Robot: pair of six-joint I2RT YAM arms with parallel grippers.
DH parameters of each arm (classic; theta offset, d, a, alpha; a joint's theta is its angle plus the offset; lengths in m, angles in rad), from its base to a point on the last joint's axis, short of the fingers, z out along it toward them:
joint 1: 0 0.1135 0.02 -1.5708
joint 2: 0 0 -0.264 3.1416
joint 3: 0.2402 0 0.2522 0
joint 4: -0.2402 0 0.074 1.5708
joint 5: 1.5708 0 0 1.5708
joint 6: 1.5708 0.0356 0 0
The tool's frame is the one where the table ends.
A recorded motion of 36 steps. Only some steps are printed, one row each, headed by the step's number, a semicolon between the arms.
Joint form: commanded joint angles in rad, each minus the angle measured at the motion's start. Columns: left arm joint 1, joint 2, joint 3, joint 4, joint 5, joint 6; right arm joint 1, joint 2, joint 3, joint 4, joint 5, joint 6.
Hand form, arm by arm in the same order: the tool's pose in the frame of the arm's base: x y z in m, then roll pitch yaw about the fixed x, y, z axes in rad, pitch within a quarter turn. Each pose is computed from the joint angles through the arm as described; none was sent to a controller.
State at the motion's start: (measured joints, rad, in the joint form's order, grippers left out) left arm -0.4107 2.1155 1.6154 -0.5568 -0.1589 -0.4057; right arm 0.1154 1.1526 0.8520 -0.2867 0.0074 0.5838
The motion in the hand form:
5: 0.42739 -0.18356 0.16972 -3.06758 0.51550 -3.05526; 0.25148 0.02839 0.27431 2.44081 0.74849 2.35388
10: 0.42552 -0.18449 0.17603 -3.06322 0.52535 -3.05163; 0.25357 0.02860 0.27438 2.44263 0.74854 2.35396
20: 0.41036 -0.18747 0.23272 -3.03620 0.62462 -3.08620; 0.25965 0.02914 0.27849 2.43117 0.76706 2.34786
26: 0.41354 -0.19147 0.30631 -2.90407 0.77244 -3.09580; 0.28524 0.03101 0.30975 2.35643 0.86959 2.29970
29: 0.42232 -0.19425 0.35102 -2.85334 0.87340 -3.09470; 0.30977 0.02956 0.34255 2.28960 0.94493 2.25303
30: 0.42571 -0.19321 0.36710 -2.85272 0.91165 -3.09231; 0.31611 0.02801 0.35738 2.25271 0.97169 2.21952
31: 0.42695 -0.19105 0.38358 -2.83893 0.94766 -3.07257; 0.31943 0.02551 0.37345 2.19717 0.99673 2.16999
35: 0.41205 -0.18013 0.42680 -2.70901 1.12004 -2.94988; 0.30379 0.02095 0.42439 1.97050 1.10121 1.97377
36: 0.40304 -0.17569 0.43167 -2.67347 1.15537 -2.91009; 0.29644 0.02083 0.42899 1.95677 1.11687 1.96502
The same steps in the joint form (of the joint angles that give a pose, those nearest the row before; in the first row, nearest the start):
5: -0.0082 0.0588 0.0578 -0.0200 -0.0152 -0.0361; -0.0019 -0.0085 -0.0201 0.0044 0.0002 0.0282
10: -0.0120 0.0441 0.0579 -0.0250 -0.0191 -0.0401; -0.0018 0.0007 -0.0142 0.0067 0.0018 0.0282
20: -0.0325 -0.0806 0.0705 -0.0573 -0.0279 -0.0001; -0.0019 0.0213 0.0076 0.0236 0.0054 0.0193
26: -0.0315 -0.1274 0.2440 -0.0904 0.0485 0.0610; -0.0031 0.0994 0.1423 0.0703 0.0247 -0.0292
29: -0.0274 -0.0899 0.4431 -0.1427 0.0677 0.1003; -0.0168 0.1823 0.3009 0.0726 0.0232 -0.0728
30: -0.0229 -0.0677 0.5302 -0.1721 0.0591 0.1158; -0.0235 0.2043 0.3634 0.0646 0.0242 -0.0843
31: -0.0183 -0.0509 0.6121 -0.2009 0.0503 0.1215; -0.0326 0.2160 0.4205 0.0586 0.0206 -0.0918
35: -0.0116 -0.1366 0.5948 -0.0848 0.0304 0.1498; -0.0431 0.1717 0.5307 0.0513 0.0217 -0.1413
36: -0.0116 -0.1930 0.5185 -0.0268 0.0200 0.1552; -0.0417 0.1484 0.5280 0.0418 0.0218 -0.1544

